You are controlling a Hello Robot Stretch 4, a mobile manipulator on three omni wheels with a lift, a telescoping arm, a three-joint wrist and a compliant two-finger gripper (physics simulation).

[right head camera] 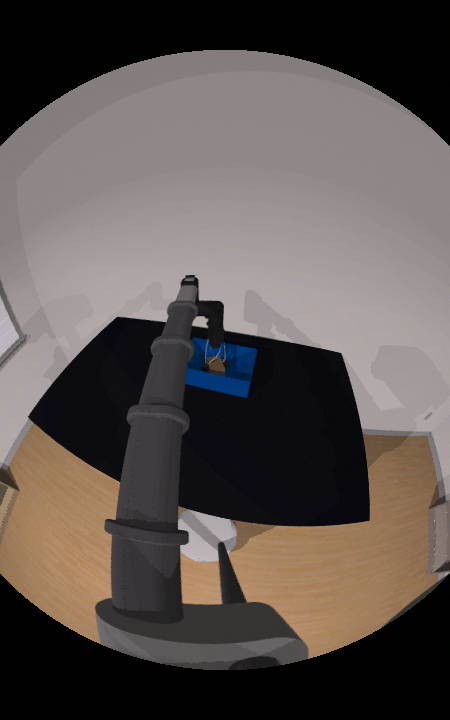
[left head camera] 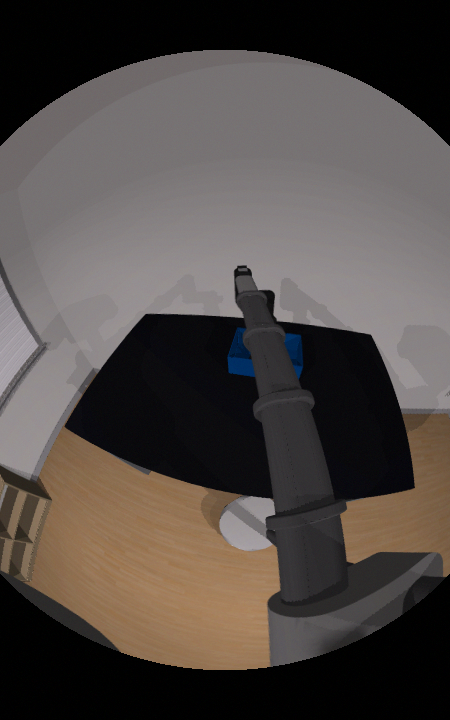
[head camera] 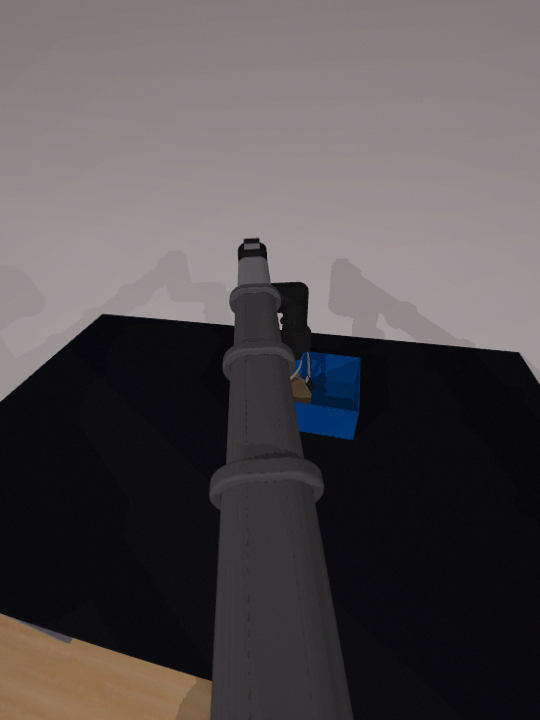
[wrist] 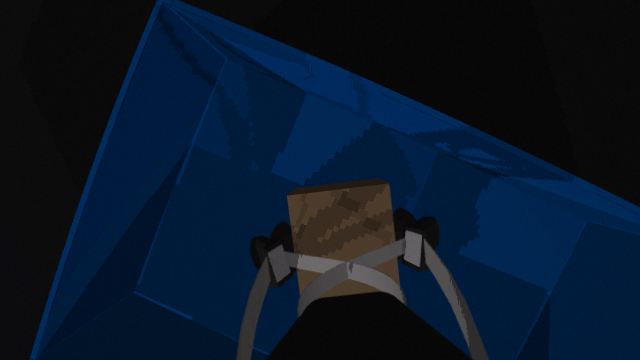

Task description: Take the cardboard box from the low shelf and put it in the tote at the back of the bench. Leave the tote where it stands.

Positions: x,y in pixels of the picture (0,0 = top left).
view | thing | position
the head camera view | my gripper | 293,396
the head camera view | blue tote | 334,409
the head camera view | black bench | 422,519
